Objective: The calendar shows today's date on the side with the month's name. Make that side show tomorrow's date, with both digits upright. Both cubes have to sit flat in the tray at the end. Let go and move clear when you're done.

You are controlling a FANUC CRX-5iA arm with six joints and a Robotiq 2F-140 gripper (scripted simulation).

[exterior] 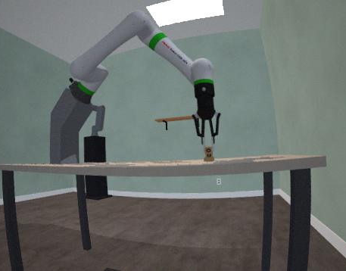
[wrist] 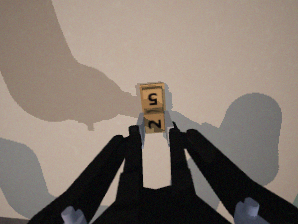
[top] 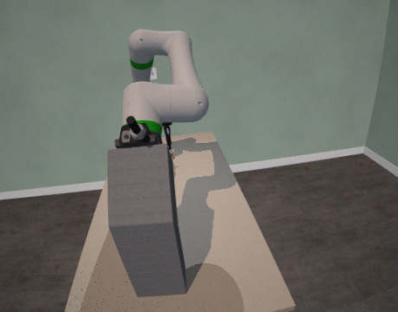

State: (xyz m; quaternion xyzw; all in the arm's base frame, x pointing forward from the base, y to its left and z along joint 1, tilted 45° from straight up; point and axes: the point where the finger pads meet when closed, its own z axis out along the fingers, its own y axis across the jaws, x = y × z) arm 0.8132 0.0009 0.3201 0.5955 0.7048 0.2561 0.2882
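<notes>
Now: the wooden tray 6 cm below my hand and 2 cm to the left of it.
</notes>
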